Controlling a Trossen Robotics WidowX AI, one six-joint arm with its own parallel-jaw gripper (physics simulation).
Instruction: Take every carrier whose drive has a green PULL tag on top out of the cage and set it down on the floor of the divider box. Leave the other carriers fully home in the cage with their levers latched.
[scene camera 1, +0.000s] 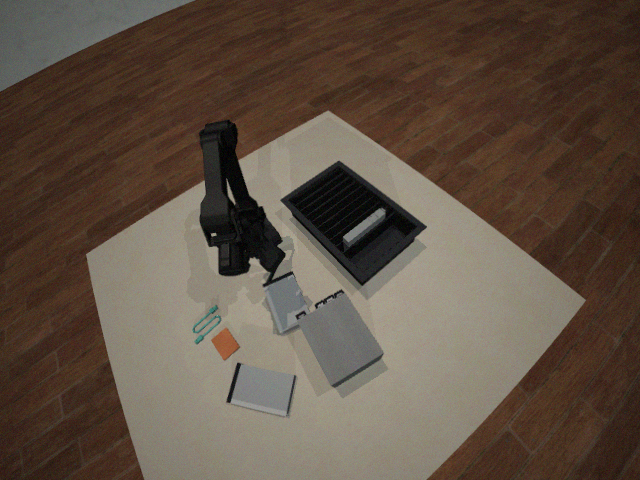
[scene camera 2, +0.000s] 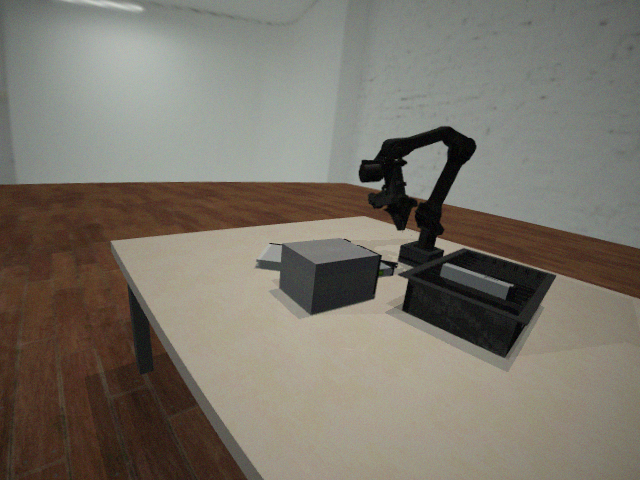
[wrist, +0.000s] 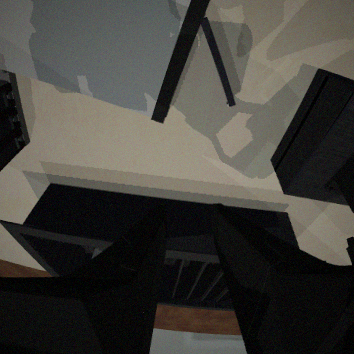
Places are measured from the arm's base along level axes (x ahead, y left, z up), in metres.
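Pixels of known places: gripper, fingertip midpoint: (scene camera 2: 401, 230) (wrist: 188, 211); arm's base at its link origin: (scene camera 1: 256, 228) (scene camera 2: 425, 247).
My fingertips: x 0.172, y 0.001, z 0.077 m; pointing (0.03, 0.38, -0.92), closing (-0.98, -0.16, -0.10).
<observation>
For each thing: its top centre in the pictures, then the offset to it from my fingertips. "*": a spot on its surface instead.
- grey cage at its top centre: (scene camera 2: 332, 248) (scene camera 1: 337, 333) 0.293 m ahead, 0.010 m left, 0.018 m down
- grey carrier at its top centre: (wrist: 112, 43) (scene camera 1: 283, 292) 0.073 m ahead, 0.045 m right, 0.110 m down
- green patch at a spot on its surface: (scene camera 2: 383, 271) * 0.067 m ahead, 0.007 m left, 0.120 m down
- black divider box at its top centre: (wrist: 157, 285) (scene camera 2: 486, 274) (scene camera 1: 349, 212) 0.004 m back, 0.274 m left, 0.045 m down
- pale carrier at its top centre: (scene camera 2: 478, 274) (scene camera 1: 366, 223) 0.075 m ahead, 0.281 m left, 0.025 m down
- teal cable at a spot on its surface: (scene camera 1: 219, 322) * 0.024 m ahead, 0.266 m right, 0.134 m down
- orange square at a spot on its surface: (scene camera 1: 225, 343) * 0.096 m ahead, 0.277 m right, 0.132 m down
My gripper (scene camera 1: 280, 248) (scene camera 2: 401, 228) (wrist: 188, 211) is partly open and empty, above the table between the cage and the arm's base. The grey cage (scene camera 1: 342, 338) (scene camera 2: 330, 276) has several dark carrier fronts along one side, with a gap between them. A grey carrier (scene camera 1: 285, 302) (wrist: 105, 50) lies beside the cage, its black lever (wrist: 218, 62) swung out. A green patch (scene camera 2: 383, 271) shows near it. Another carrier (scene camera 1: 262, 390) (scene camera 2: 268, 256) lies apart. The black divider box (scene camera 1: 321, 238) (scene camera 2: 454, 317) (wrist: 110, 205) holds a pale carrier (scene camera 1: 364, 228) (scene camera 2: 475, 280) on edge, beside the dividers.
A teal cable (scene camera 1: 219, 322) and an orange square (scene camera 1: 225, 343) lie on the table left of the cage in scene view 1. The arm's base (scene camera 2: 421, 254) (wrist: 315, 140) stands near the divider box.
</observation>
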